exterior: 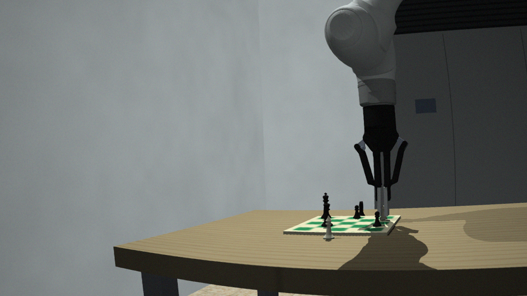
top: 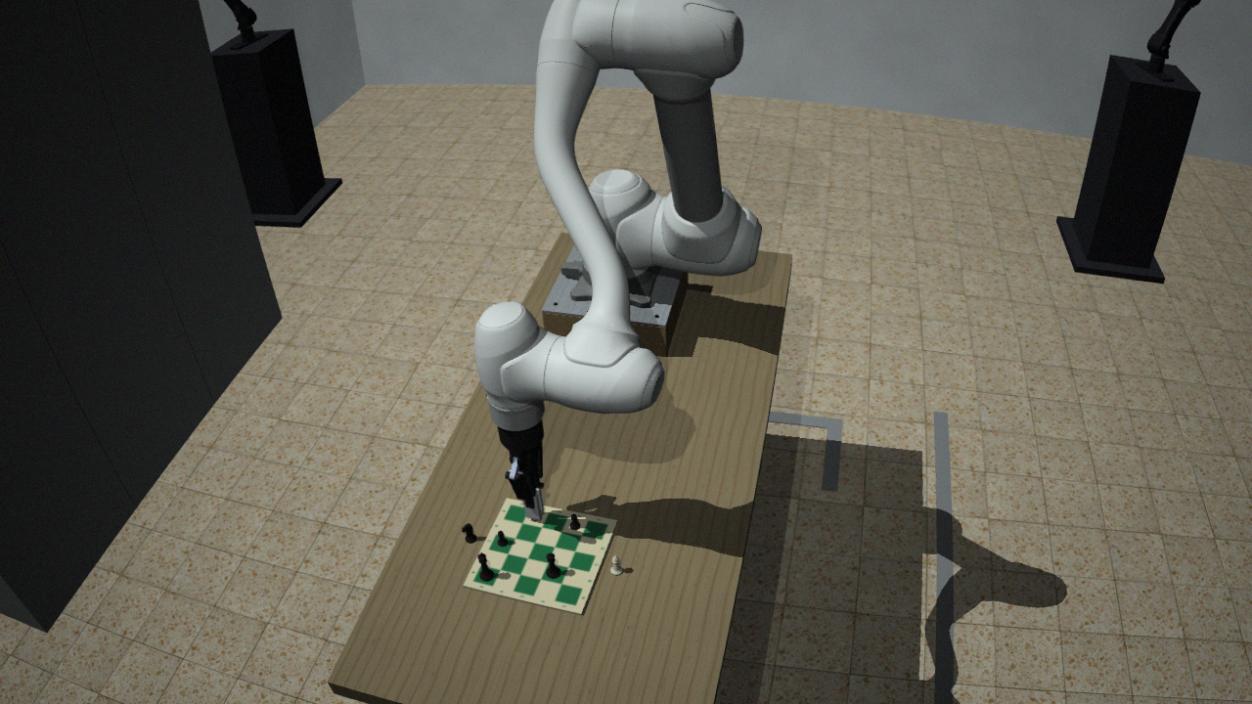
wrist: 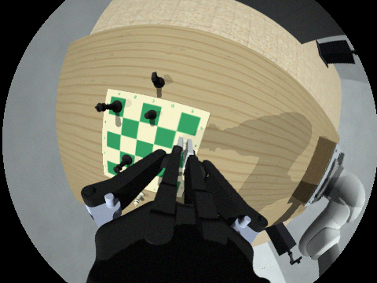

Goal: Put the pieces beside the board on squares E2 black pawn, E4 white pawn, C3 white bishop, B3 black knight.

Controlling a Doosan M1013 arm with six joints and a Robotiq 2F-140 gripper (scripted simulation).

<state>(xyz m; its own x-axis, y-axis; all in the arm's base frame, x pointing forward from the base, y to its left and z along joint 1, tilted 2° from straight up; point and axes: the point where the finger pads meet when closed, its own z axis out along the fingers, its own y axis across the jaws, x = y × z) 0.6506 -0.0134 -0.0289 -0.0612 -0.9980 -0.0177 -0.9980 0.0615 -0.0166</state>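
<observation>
My hand is 30 mm above the white pawn. From my hand the other things lie so: white bishop 170 mm to the left, 90 mm ahead, 30 mm below; black knight 110 mm to the right, 70 mm ahead, 30 mm below; green-and-cream chessboard 80 mm ahead, 50 mm below, 30 mm to the left.
</observation>
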